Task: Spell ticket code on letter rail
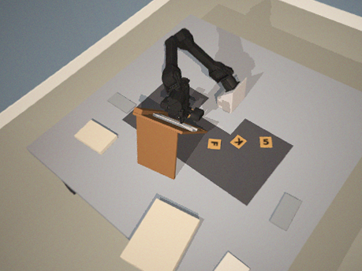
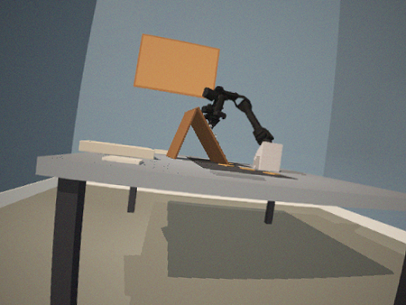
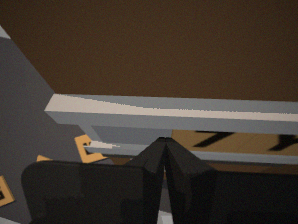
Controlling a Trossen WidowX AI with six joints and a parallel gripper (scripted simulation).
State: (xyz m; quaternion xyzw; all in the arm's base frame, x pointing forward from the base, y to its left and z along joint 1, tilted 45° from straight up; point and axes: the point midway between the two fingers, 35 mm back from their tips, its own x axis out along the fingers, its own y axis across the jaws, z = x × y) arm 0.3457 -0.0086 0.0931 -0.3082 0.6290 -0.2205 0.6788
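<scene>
Now: the k tile 150 mm behind my gripper tip, 220 mm to the left of it and 170 mm below it. Also, from my gripper tip: white ticket (60 mm behind, 10 mm to the right, 90 mm below); then f tile (80 mm behind, 130 mm to the left, 170 mm below); then y tile (10 mm ahead, 90 mm to the right, 10 mm below).
</scene>
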